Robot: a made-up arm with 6 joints. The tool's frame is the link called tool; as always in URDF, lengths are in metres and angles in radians. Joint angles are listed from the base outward. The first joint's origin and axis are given. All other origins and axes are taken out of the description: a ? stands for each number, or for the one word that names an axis. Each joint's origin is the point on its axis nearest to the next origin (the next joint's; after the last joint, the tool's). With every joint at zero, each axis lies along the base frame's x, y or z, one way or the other. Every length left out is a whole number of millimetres.
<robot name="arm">
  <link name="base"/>
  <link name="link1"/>
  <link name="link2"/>
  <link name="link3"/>
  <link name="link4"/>
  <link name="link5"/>
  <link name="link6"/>
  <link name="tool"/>
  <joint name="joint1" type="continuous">
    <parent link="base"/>
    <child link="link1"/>
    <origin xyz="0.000 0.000 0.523"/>
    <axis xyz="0 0 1"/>
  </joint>
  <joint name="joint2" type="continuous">
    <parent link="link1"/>
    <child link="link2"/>
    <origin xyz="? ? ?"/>
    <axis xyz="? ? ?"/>
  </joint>
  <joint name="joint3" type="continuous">
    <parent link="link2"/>
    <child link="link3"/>
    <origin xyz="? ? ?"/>
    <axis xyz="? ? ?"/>
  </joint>
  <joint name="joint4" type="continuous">
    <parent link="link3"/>
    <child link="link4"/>
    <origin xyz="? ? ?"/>
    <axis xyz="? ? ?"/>
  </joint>
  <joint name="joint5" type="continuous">
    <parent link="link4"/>
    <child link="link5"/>
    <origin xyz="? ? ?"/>
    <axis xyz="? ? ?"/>
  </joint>
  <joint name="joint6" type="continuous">
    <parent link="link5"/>
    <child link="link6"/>
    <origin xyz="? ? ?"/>
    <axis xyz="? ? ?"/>
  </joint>
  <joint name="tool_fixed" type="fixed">
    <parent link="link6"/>
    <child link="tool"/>
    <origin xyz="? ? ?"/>
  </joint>
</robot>
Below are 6 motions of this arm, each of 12 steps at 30 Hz.
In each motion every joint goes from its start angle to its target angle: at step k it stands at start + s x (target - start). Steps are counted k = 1, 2, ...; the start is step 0. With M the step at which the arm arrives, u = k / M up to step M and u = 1 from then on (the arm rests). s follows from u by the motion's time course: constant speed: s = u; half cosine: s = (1 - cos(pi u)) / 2; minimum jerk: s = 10 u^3 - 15 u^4 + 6 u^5.
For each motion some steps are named. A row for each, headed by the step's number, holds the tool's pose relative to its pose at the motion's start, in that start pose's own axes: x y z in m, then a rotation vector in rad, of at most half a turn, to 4 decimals.
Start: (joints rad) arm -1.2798 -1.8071 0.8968 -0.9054 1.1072 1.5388
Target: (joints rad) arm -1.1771 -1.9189 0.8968 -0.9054 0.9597 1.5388
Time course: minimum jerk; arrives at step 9
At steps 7, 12:
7: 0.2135 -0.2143 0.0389 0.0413 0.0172 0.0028
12: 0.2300 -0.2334 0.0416 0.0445 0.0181 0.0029

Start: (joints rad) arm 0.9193 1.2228 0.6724 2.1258 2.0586 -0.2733
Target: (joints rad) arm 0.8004 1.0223 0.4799 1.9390 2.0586 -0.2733
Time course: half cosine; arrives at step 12
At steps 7, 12:
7: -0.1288 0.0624 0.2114 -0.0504 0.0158 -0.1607
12: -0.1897 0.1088 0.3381 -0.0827 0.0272 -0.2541

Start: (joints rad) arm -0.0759 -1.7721 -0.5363 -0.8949 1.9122 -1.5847
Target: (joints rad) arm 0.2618 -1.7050 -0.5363 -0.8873 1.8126 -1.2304
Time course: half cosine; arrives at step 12
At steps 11, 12:
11: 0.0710 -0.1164 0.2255 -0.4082 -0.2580 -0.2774
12: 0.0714 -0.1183 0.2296 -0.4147 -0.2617 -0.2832

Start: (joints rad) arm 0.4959 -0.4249 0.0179 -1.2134 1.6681 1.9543
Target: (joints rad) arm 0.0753 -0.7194 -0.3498 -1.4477 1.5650 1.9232
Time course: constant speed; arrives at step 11
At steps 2, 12:
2: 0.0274 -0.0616 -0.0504 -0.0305 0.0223 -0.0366
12: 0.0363 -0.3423 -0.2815 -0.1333 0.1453 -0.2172

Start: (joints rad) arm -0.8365 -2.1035 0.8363 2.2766 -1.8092 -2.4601
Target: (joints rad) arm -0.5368 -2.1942 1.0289 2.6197 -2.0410 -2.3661
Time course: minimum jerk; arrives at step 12
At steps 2, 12:
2: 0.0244 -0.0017 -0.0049 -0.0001 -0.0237 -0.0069
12: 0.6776 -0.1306 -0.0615 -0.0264 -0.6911 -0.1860

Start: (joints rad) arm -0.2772 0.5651 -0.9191 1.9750 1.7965 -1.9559
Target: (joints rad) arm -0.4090 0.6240 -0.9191 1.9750 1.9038 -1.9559
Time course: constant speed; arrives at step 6
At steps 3, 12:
3: -0.0658 -0.0230 -0.0167 0.0116 -0.0428 0.0830
12: -0.1297 -0.0479 -0.0379 0.0185 -0.0856 0.1678

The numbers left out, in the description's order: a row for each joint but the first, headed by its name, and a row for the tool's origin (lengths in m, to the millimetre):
joint2: xyz 0.000 0.000 0.000, axis 0 1 0
joint3: xyz 0.000 0.000 1.296, axis 0 -1 0
joint4: xyz 1.079 0.000 0.000, axis -1 0 0
joint5: xyz 0.000 -0.221 0.000, axis 0 -1 0
joint6: xyz 0.000 0.000 0.000, axis -1 0 0
tool: xyz 0.000 0.000 0.000

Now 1 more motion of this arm.
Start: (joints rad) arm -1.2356 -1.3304 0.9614 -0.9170 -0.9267 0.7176
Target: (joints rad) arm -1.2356 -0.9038 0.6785 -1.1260 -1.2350 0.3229
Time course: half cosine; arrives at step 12
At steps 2, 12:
2: 0.0489 -0.0339 -0.0598 0.0653 0.0448 0.0234
12: 0.4940 -0.2998 -1.0506 1.0165 0.6528 0.2435

